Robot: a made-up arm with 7 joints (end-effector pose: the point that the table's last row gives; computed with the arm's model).
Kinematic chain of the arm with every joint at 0, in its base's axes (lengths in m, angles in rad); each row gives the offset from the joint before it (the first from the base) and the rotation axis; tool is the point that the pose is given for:
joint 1: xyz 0 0 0.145 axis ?
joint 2: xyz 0.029 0 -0.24 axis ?
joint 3: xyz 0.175 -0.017 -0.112 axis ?
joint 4: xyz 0 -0.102 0.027 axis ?
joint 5: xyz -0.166 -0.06 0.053 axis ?
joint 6: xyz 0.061 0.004 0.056 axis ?
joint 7: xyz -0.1 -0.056 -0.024 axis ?
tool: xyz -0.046 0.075 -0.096
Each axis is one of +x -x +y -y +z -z.
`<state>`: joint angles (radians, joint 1 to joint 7).
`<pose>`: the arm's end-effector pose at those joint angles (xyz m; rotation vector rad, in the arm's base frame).
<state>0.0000 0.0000 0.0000 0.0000 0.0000 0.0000 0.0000</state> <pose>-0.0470 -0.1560 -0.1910 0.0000 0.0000 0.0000</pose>
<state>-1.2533 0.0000 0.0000 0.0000 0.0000 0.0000 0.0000</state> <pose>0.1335 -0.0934 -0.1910 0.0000 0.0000 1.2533</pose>
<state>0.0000 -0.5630 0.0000 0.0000 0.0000 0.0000 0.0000</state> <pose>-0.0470 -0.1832 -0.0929 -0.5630 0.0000 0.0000</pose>
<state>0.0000 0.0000 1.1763 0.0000 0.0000 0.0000 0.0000</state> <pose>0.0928 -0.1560 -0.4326 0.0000 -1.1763 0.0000</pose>
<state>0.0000 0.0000 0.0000 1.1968 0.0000 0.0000 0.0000</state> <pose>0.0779 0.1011 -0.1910 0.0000 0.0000 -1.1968</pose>
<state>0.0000 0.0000 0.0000 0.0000 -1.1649 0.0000 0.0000</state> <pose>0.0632 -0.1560 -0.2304 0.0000 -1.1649 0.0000</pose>
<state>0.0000 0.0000 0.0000 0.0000 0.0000 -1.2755 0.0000</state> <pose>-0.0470 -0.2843 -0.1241 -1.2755 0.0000 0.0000</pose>
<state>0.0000 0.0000 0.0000 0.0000 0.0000 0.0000 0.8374</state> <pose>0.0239 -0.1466 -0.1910 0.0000 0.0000 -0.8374</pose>
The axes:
joint 1: -z
joint 2: +x
joint 3: -y
joint 4: -z
joint 5: +y
joint 6: +x
joint 7: -z

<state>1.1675 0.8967 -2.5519 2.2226 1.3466 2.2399 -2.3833</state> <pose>0.2500 -0.0212 -0.3594 -0.2083 0.3931 -0.8194</pose>
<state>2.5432 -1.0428 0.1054 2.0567 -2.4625 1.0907 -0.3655</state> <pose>-0.2984 -0.0654 -0.0794 -1.6128 1.8952 -0.0486</pose>
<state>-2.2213 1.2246 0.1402 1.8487 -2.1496 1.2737 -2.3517</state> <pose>-0.1207 0.1818 -0.1832 0.0382 1.5993 -2.3271</pose>
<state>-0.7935 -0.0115 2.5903 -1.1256 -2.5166 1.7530 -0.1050</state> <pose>0.3905 0.0759 -0.2240 1.2407 0.1760 -0.9831</pose>
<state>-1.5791 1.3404 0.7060 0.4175 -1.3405 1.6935 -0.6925</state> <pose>-0.2591 0.0771 -0.1171 2.4618 -1.6657 0.1899</pose>
